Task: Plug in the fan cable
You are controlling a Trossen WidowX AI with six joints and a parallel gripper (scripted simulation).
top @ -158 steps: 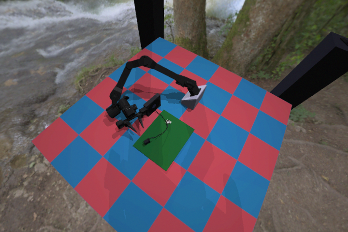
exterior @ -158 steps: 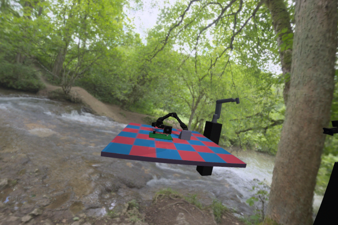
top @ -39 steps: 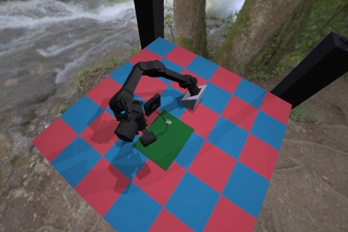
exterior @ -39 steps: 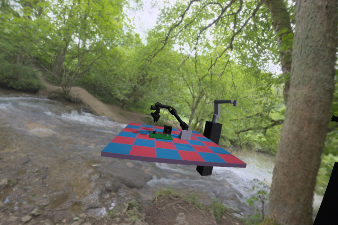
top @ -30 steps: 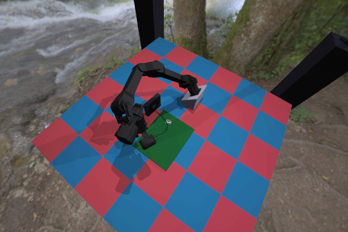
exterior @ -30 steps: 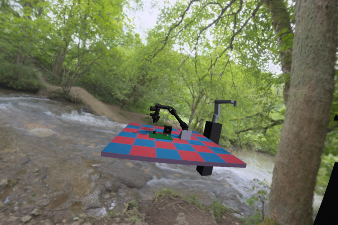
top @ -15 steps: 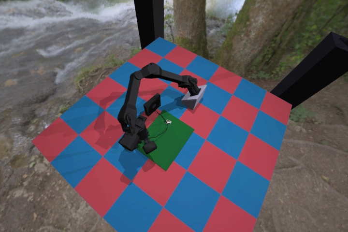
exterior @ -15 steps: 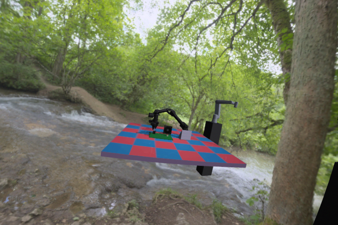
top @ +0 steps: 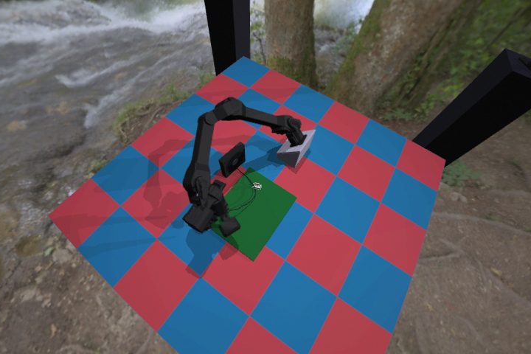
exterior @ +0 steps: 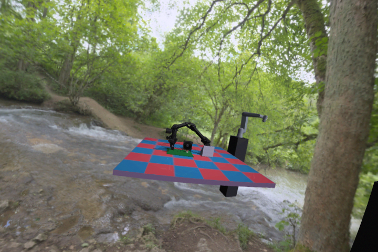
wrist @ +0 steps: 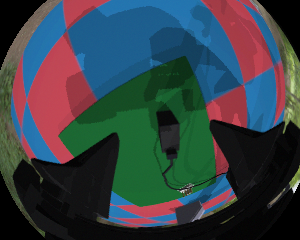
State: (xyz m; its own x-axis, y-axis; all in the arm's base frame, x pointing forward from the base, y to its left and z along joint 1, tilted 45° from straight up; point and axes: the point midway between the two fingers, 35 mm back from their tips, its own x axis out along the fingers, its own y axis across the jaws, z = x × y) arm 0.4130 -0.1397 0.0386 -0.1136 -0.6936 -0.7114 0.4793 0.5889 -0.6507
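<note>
The black plug is 20 mm below my gripper tip and 10 mm behind it. Also, from my gripper tip: black fan: 220 mm behind, 70 mm to the right, 20 mm above; green board: 90 mm behind, 80 mm to the left, 60 mm below; four-pin header: 190 mm behind, 50 mm to the left, 40 mm below.
</note>
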